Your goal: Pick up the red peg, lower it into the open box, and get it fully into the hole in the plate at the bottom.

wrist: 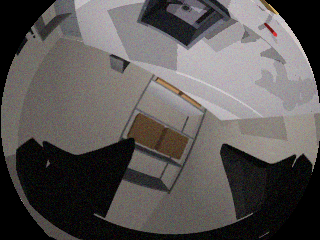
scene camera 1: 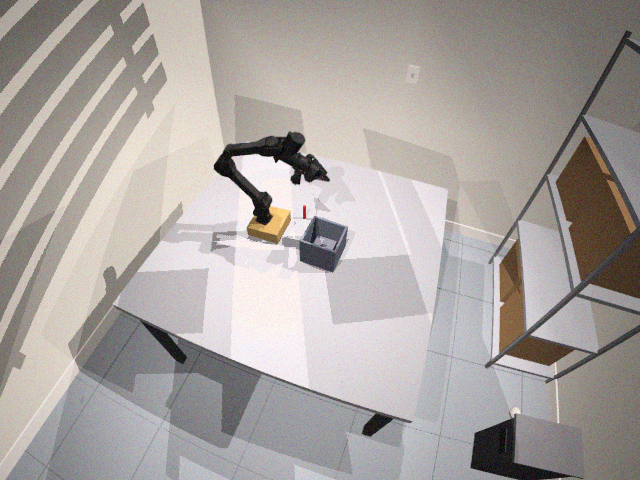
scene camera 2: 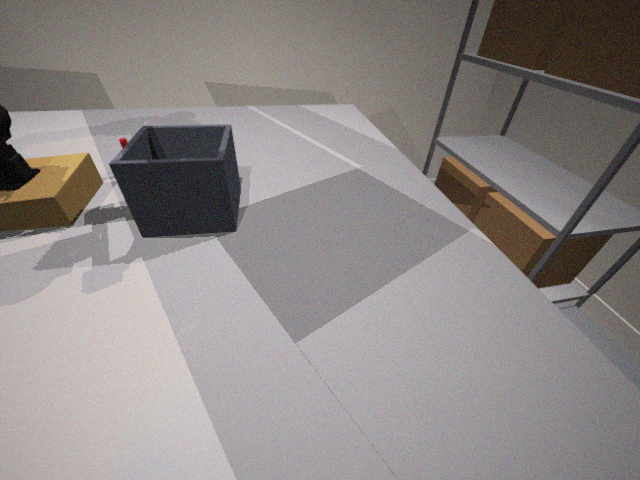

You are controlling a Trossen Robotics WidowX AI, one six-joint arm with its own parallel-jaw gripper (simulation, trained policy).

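My gripper (scene camera 1: 328, 177) is there for me to see, and it appears in the wrist view (wrist: 180, 146) too. I can also see a dark grey box (scene camera 1: 310, 253).
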